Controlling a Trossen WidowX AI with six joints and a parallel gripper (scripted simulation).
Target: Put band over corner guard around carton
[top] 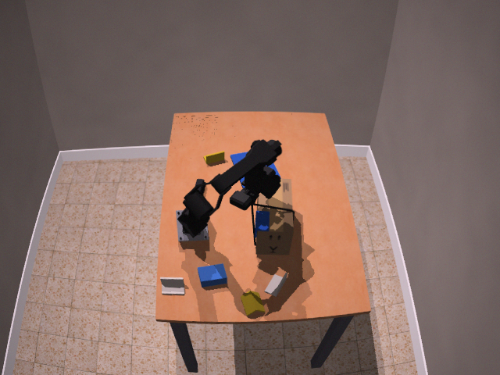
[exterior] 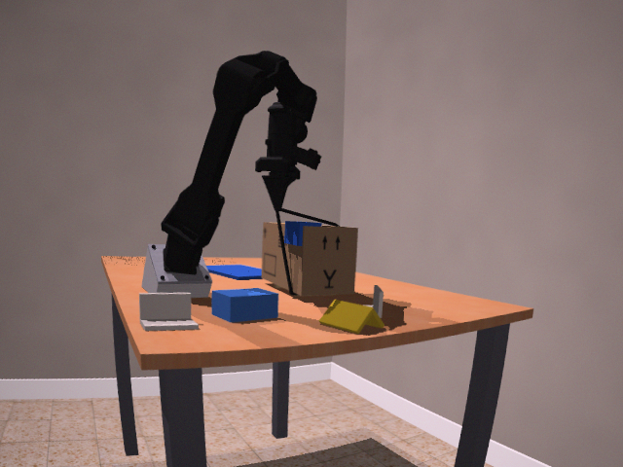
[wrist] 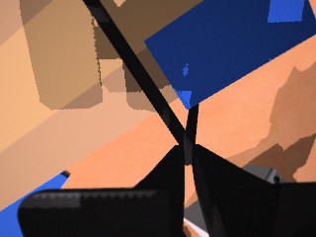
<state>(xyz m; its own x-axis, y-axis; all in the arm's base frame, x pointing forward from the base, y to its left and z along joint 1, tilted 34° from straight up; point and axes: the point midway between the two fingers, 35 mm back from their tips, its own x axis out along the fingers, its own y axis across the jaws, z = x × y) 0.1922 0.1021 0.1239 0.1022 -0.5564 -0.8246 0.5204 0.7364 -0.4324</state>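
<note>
The blue corner guard is 3 cm ahead of my hand, 5 cm to the right of it and 7 cm below it. Also, from my hand: brown carton (8 cm ahead, 3 cm to the left, 13 cm below); yellow wedge (1 cm ahead, 30 cm to the right, 19 cm below); blue box (13 cm behind, 20 cm to the right, 19 cm below).
</note>
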